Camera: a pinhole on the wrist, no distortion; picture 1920 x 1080 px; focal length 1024.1 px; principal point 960.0 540.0 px. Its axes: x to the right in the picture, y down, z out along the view. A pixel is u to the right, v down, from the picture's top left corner.
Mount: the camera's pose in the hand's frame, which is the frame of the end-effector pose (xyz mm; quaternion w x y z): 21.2 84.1 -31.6 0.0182 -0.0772 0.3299 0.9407
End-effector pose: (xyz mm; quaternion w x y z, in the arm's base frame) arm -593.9 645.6 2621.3 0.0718 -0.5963 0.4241 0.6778
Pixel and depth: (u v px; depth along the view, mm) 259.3 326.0 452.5
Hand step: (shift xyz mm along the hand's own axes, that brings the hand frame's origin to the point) 274.7 445.3 307.3
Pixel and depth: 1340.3 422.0 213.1
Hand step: -83.2 234.8 105.0
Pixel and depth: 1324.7 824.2 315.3
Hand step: -139.1 210.4 247.7
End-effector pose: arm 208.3 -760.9 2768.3 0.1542 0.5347 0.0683 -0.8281
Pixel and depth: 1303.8 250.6 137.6
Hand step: -39.4 199.5 43.1
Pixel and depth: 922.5 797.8 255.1
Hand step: -9.0 193.1 206.1
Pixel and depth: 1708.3 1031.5 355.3
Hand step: -297.0 168.0 306.7
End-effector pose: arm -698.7 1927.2 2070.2 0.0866 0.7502 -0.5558 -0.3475
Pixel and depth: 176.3 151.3 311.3
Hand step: 225.0 374.5 172.7
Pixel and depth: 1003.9 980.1 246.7
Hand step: -31.1 154.9 222.3
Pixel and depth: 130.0 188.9 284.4
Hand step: 219.2 341.5 163.5
